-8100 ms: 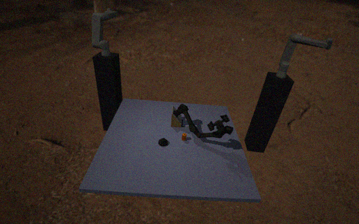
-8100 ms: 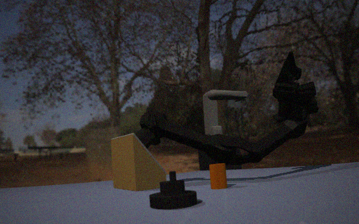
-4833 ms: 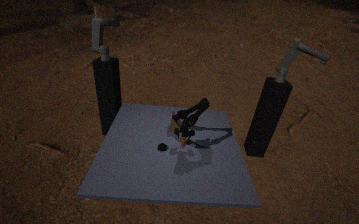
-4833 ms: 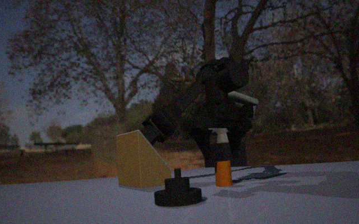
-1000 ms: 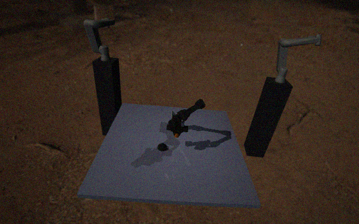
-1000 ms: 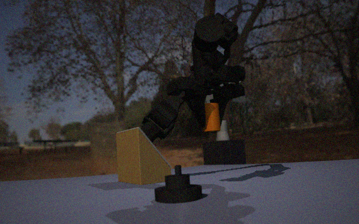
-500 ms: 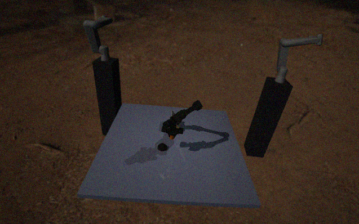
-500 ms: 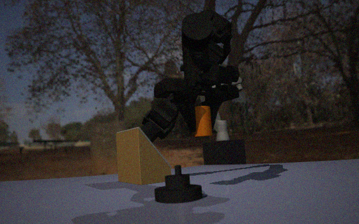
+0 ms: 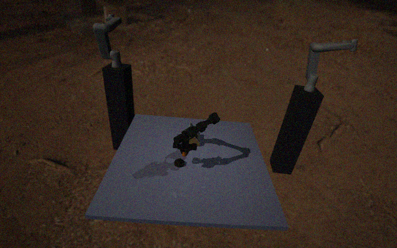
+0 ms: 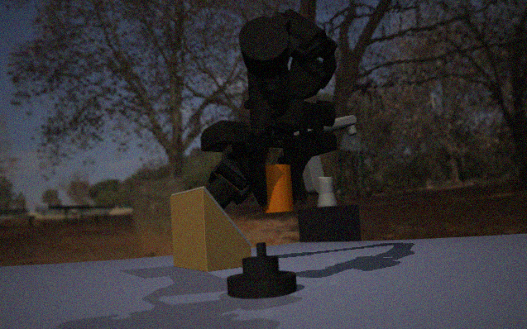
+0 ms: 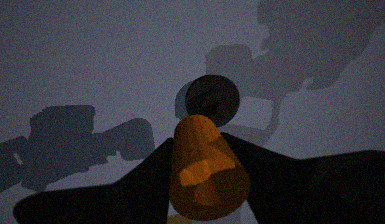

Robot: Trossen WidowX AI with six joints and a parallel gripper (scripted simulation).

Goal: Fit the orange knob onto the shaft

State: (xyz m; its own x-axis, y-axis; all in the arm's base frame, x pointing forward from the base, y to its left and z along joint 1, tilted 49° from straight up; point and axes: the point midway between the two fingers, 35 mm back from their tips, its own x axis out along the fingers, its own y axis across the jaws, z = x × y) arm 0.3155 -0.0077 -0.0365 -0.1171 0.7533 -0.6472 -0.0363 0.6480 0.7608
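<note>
My gripper tip is now 7 cm above the pedestal, 4 cm to the left of it and 1 cm short of it. Also, from my gripper tip: orange knob: 2 cm above.
</note>
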